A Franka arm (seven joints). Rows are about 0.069 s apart.
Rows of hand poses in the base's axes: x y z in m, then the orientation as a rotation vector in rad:
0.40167, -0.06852, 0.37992, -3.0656, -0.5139, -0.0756
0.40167, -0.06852, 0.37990, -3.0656, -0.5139, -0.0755
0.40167, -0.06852, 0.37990, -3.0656, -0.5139, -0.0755
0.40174, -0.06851, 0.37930, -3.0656, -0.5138, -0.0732
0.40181, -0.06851, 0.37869, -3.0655, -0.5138, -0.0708
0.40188, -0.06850, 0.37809, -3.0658, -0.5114, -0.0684
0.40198, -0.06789, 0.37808, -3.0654, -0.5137, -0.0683
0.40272, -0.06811, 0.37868, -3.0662, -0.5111, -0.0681
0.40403, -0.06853, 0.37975, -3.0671, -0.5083, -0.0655
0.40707, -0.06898, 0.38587, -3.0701, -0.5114, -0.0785
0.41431, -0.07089, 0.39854, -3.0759, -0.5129, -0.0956
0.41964, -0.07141, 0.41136, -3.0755, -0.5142, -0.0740
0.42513, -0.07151, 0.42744, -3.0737, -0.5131, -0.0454
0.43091, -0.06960, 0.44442, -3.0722, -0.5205, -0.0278
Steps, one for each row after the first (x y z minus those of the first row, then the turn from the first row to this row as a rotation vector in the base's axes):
0.00000, 0.00000, -0.00002, 0.0000, 0.0001, 0.0000
0.00000, 0.00000, -0.00002, 0.0000, 0.0001, 0.0000
0.00007, 0.00001, -0.00062, -0.0002, 0.0015, 0.0000
0.00014, 0.00001, -0.00123, -0.0003, 0.0031, 0.0000
0.00021, 0.00002, -0.00183, -0.0004, 0.0047, -0.0015
0.00031, 0.00063, -0.00184, -0.0004, 0.0047, 0.0000
0.00105, 0.00041, -0.00124, -0.0007, 0.0048, -0.0018
0.00236, -0.00001, -0.00017, -0.0013, 0.0064, -0.0036
0.00540, -0.00046, 0.00595, -0.0037, -0.0024, -0.0022
0.01264, -0.00237, 0.01862, -0.0083, -0.0142, -0.0022
0.01797, -0.00289, 0.03144, -0.0098, -0.0004, -0.0011
0.02346, -0.00299, 0.04752, -0.0104, 0.0181, -0.0012
0.02924, -0.00108, 0.06450, -0.0119, 0.0292, 0.0038

